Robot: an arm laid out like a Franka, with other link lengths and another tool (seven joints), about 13 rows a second.
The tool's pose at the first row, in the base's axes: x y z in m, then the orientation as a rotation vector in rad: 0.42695 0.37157 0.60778 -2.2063 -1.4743 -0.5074
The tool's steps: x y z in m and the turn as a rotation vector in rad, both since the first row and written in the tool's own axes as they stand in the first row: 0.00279 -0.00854 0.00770 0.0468 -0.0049 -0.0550; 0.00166 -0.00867 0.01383 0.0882 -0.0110 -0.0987; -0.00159 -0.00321 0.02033 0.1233 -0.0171 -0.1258; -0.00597 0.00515 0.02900 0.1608 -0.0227 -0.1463; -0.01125 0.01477 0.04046 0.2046 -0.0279 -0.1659; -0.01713 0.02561 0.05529 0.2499 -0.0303 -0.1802; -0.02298 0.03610 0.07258 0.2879 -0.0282 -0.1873; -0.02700 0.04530 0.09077 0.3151 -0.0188 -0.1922; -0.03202 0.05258 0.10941 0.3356 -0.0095 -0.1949; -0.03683 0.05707 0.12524 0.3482 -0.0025 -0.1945; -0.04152 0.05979 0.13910 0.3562 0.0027 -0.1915; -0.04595 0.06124 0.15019 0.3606 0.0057 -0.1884; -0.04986 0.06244 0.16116 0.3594 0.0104 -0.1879
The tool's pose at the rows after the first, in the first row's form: 0.42050 0.38078 0.60410 -2.1377 -1.5375 -0.4807; 0.42033 0.38328 0.59839 -2.0800 -1.5865 -0.4535; 0.42460 0.38247 0.59041 -2.0376 -1.6161 -0.4265; 0.43128 0.38099 0.57957 -1.9973 -1.6369 -0.3962; 0.43897 0.37991 0.56574 -1.9521 -1.6546 -0.3611; 0.44778 0.37978 0.54858 -1.9079 -1.6639 -0.3264; 0.45642 0.38113 0.52943 -1.8721 -1.6639 -0.3004; 0.46458 0.38481 0.51068 -1.8428 -1.6595 -0.2899; 0.47062 0.38862 0.49132 -1.8204 -1.6539 -0.2840; 0.47398 0.39200 0.47485 -1.8075 -1.6476 -0.2811; 0.47562 0.39500 0.46037 -1.8009 -1.6404 -0.2792; 0.47601 0.39713 0.44853 -1.7982 -1.6348 -0.2779; 0.47635 0.39968 0.43711 -1.7973 -1.6322 -0.2834
